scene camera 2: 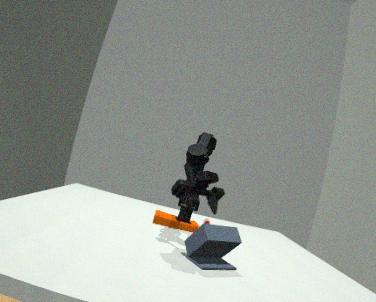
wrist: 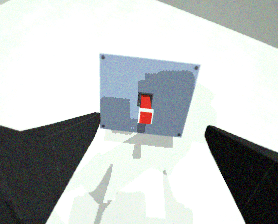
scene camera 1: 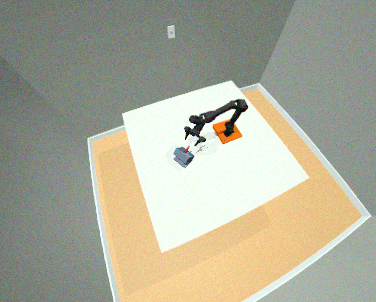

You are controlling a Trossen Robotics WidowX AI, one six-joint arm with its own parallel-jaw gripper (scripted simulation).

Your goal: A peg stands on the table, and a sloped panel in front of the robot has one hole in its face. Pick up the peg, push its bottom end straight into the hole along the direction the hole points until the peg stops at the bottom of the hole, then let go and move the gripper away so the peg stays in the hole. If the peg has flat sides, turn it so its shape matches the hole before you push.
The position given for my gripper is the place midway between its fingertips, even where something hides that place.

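Observation:
My gripper [scene camera 2: 204,212] is open and it's holding nothing, and you'd find the gripper [wrist: 152,123] in the wrist view too. There's also a grey-blue sloped panel [wrist: 172,83].

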